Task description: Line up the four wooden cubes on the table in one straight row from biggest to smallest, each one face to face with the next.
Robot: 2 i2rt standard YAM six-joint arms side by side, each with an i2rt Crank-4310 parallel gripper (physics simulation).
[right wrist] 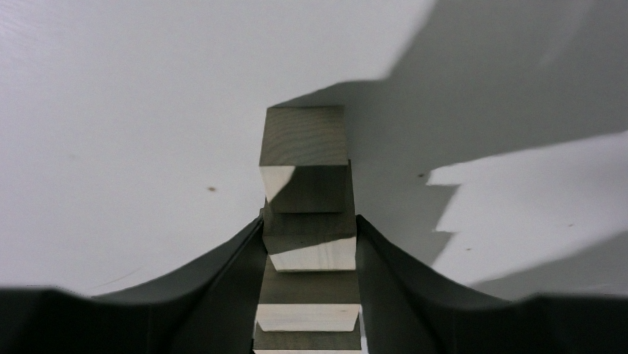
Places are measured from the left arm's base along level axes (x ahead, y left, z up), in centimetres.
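Pixels of known places: right gripper, fingertip midpoint: [311,219].
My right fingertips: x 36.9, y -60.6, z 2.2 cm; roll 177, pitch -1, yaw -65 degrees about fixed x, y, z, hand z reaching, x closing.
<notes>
Behind a point stands the place of what it marks.
The four wooden cubes stand in a row running down the middle of the right wrist view. The smallest cube [305,136] @[x 41.0, y -58.5, z 1.6 cm] is at the far top end. The second smallest cube [320,256] @[x 36.6, y -61.2, z 3.8 cm] comes below it, its sides about in line with the smallest. My right gripper [311,219] @[x 36.9, y -60.6, z 2.2 cm] is shut on this second cube, one fingertip against each side. The third cube [308,317] @[x 32.6, y -62.5, z 5.2 cm] and the biggest cube [307,340] @[x 29.7, y -63.7, z 5.7 cm] show partly between the fingers, lower down; the biggest is cut off by the lower edge. Whether the faces fully touch is hidden. My left gripper does not show.
The white table top [150,125] @[x 37.4, y -53.2, z 0.0 cm] has a few small dark specks. Broad shadows fall across it to the right of the row.
</notes>
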